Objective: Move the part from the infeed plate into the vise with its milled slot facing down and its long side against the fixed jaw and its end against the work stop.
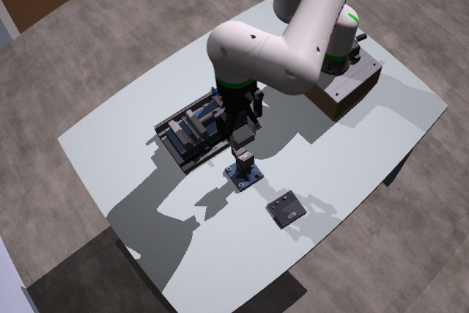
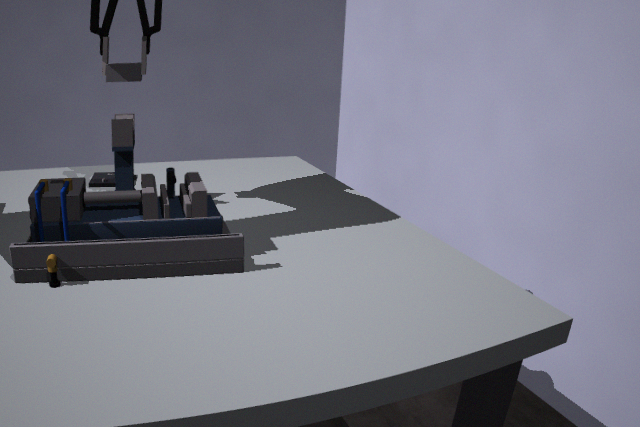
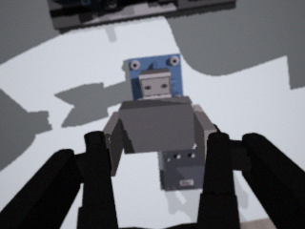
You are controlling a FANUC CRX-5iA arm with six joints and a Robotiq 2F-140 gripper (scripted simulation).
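The fixed jaw is 19 cm to the right of my hand, 18 cm below it and 12 cm ahead of it. Round my hand: part (3 cm below); blue work stop (20 cm below, 13 cm to the right, 9 cm ahead); black work stop (17 cm below, 15 cm to the right, 9 cm ahead).
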